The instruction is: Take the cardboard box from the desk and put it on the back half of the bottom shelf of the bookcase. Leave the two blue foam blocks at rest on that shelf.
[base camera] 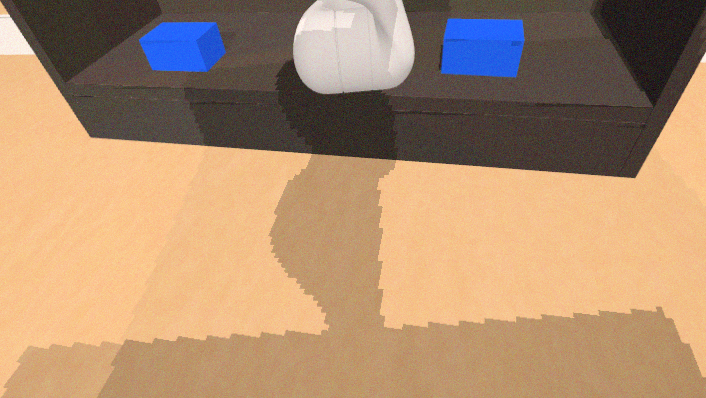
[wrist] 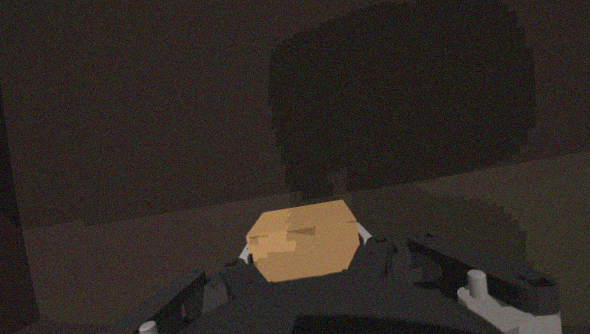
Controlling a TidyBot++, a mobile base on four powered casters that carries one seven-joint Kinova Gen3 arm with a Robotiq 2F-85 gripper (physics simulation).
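Places are measured from the arm's base along level axes (x ahead, y left, z up), in metres.
Pixels of known places: gripper, between the fingertips: (wrist: 306,245).
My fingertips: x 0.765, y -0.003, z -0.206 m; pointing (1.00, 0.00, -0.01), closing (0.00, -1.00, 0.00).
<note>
Ahead of a thing's pixels: the offset from my fingertips to its middle. Level surfaces: height alone.
The cardboard box {0.007 m back, 0.001 m right, 0.022 m down} (wrist: 305,245) is light orange-brown and sits between the fingers in the wrist view. My gripper (wrist: 306,245) is shut on it; in the base camera view the gripper and box are hidden behind the arm. Whether the box touches the shelf cannot be told. Two blue foam blocks stand on the bottom shelf {0.091 m down} (base camera: 565,75) of the bookcase: the left block {0.101 m back, 0.248 m left, 0.068 m down} (base camera: 177,52) is turned at a slight angle, the right block {0.187 m back, 0.157 m right, 0.068 m down} (base camera: 481,52) faces nearly square to the front. The arm reaches in between them, apart from both.
The white arm (base camera: 352,55) hangs over the shelf's front edge. The dark bookcase has a right side panel (base camera: 670,95) and a base board (base camera: 500,140) below the shelf. Wooden floor {0.191 m down} (base camera: 475,240) lies in front, with the robot's shadow across it. Dark bookcase surfaces surround the box in the wrist view.
</note>
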